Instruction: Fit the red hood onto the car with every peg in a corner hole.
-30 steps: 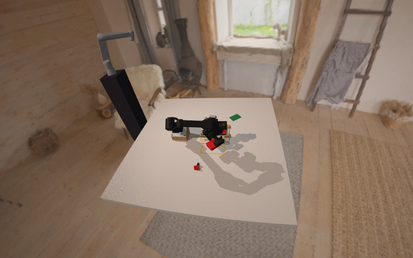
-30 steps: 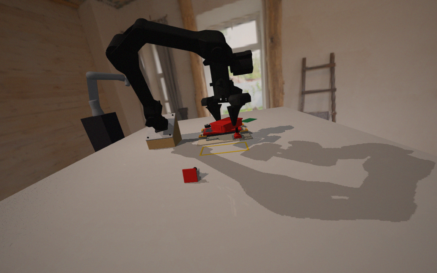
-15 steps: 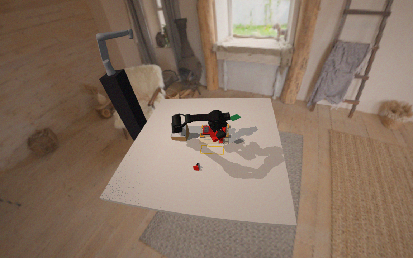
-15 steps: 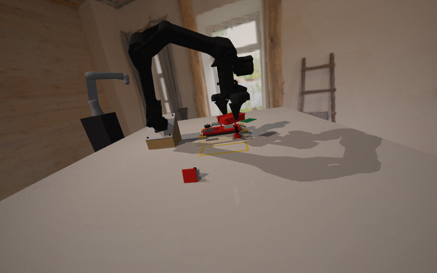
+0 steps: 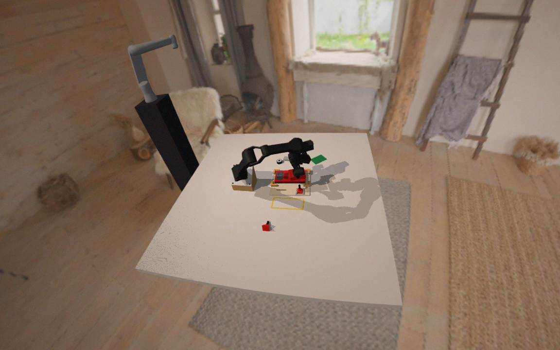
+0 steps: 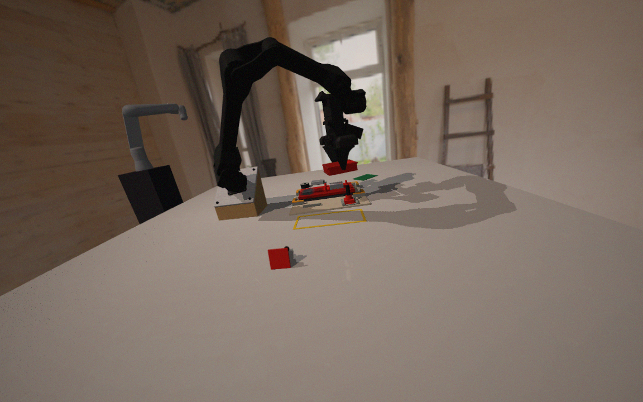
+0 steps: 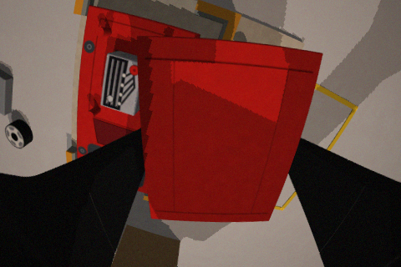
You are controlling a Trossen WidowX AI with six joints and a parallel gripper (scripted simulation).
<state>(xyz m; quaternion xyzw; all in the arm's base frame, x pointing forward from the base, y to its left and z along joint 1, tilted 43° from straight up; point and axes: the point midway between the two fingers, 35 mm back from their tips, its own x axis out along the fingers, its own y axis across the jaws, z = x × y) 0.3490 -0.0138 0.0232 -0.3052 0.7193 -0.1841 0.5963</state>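
Right now the jig is 100 mm below my gripper tip, 60 mm to the left of it and 40 mm behind it. From my gripper tip the other things lie so: red hood 10 mm above; green patch 270 mm to the left, 140 mm ahead, 110 mm below.
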